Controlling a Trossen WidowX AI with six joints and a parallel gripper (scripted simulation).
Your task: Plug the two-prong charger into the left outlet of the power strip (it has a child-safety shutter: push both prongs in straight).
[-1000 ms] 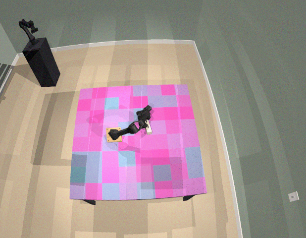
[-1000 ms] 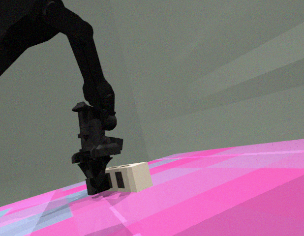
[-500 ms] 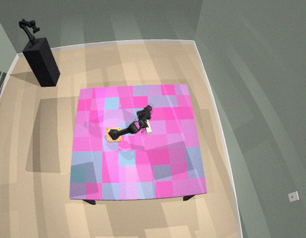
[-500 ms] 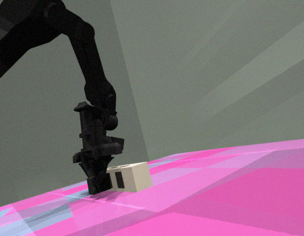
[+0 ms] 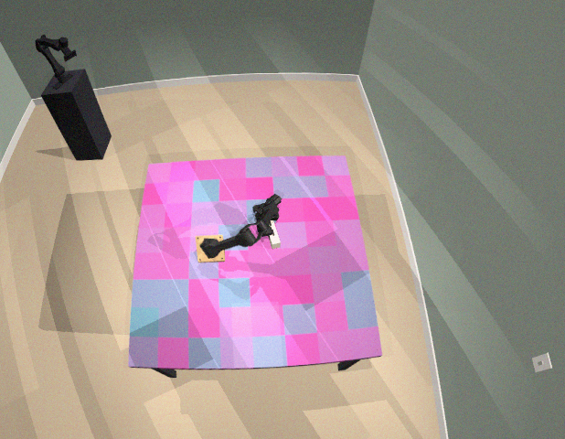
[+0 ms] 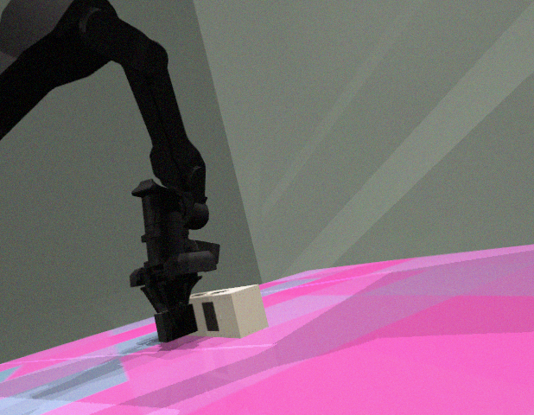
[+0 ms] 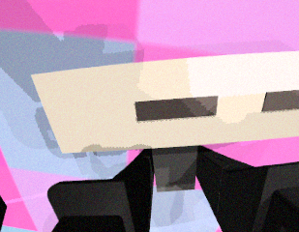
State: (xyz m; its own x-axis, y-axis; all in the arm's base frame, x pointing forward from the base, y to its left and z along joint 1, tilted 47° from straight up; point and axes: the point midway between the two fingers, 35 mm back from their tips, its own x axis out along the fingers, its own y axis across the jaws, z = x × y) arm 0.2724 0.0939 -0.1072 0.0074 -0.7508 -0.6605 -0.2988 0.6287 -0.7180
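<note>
Right now my gripper tip is 20 mm short of the two-prong charger, 10 mm to the right of it and 10 mm below it.
</note>
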